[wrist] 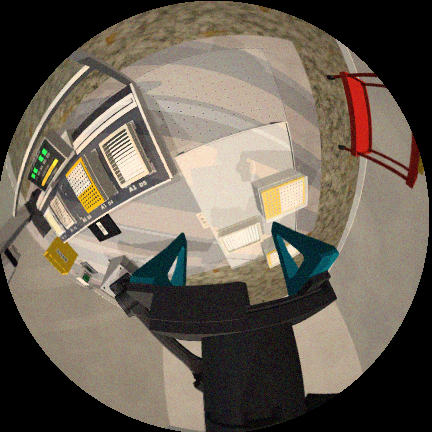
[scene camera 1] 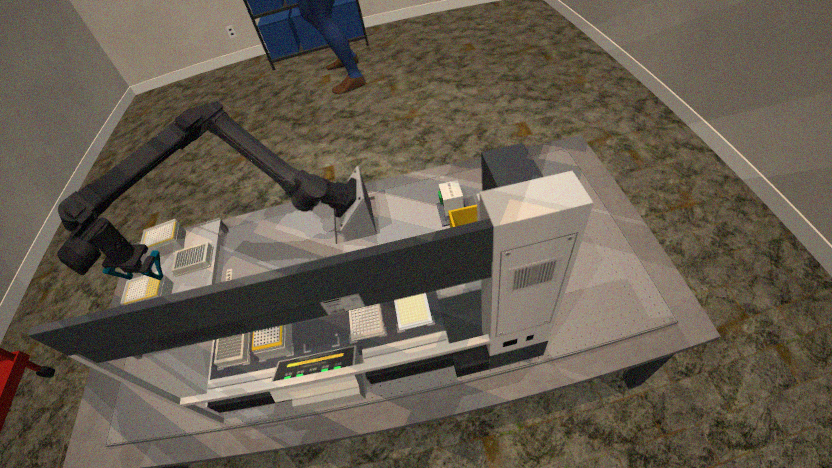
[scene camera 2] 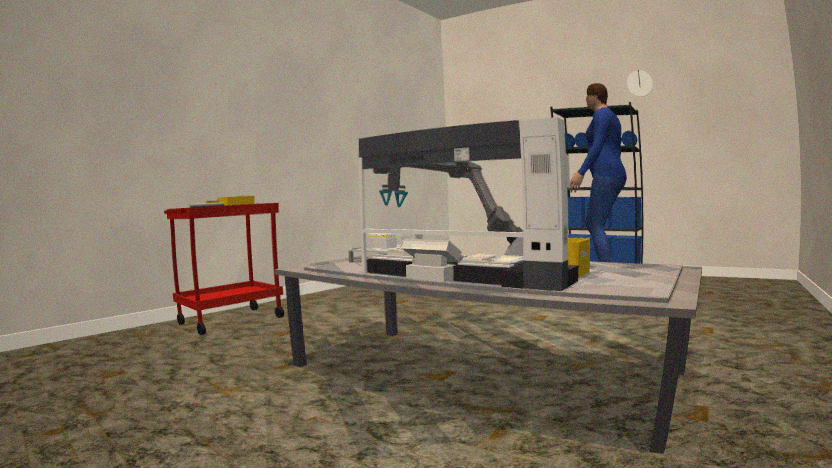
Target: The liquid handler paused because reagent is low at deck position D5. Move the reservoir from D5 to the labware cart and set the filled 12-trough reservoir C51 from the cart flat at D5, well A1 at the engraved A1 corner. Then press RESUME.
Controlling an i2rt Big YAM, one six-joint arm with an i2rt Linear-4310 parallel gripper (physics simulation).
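Frame: origin at the arm's base, x ahead, y left, z up, level; centimetres.
Where they show: gripper, fingertip midpoint: [wrist: 229, 231] [scene camera 1: 146, 277] [scene camera 2: 392, 206]; arm's base at its link origin: [wrist: 122, 284] [scene camera 1: 347, 198] [scene camera 2: 519, 240].
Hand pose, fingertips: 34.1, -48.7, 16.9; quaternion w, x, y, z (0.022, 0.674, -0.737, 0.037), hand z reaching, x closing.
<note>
Each offset is from my fingertips to the centre of the thing, as dx, dy, dz. "pt": to the spot under its first point.
My gripper [scene camera 1: 134, 275] [scene camera 2: 393, 204] [wrist: 229, 231] is open and empty, with its teal fingers pointing down, high above the labware cart's end of the table. A white multi-trough reservoir {+10.5, +17.4, -19.4} [scene camera 1: 230, 349] [wrist: 125, 156] sits at D5 in the liquid handler's end position; "A1 D5" shows beside it. Another white trough reservoir {-20.3, -5.2, -19.2} [scene camera 1: 192, 257] [wrist: 241, 237] lies on the light labware cart {-13.9, -11.0, -23.5} [scene camera 1: 187, 282] [wrist: 215, 172], between and below the fingers in the wrist view. Its C51 label is not readable. The handler's screen [scene camera 1: 314, 363] [wrist: 46, 164] shows a yellow bar and green marks; RESUME is not readable.
Yellow-and-white tip boxes [scene camera 1: 160, 232] [wrist: 284, 197] stand on the cart near its reservoir. The handler's dark overhead beam {pt +25.6, +55.0, +27.3} [scene camera 1: 279, 285] [scene camera 2: 439, 142] spans the deck. A yellow-framed rack [scene camera 1: 267, 337] [wrist: 85, 185] sits beside D5. A red trolley [scene camera 2: 222, 296] [wrist: 358, 115] stands beyond the table.
</note>
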